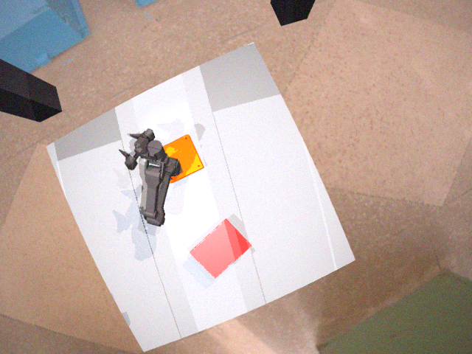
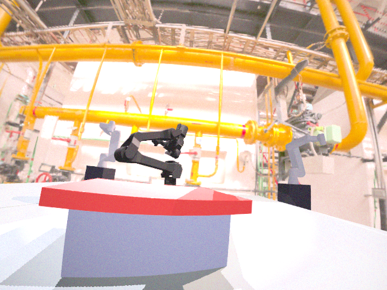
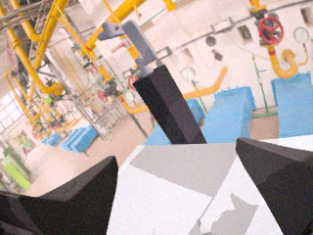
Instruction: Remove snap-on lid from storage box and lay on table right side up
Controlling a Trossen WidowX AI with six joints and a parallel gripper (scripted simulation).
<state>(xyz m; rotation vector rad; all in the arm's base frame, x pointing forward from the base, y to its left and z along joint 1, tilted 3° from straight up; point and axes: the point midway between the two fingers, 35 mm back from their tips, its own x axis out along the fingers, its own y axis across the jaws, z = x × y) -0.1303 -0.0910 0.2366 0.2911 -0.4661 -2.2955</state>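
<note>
The lid is 610 mm ahead of my gripper tip, 210 mm to the left of it and 170 mm below it. Round my gripper tip: storage box 610 mm ahead, 220 mm below, 210 mm to the left.
</note>
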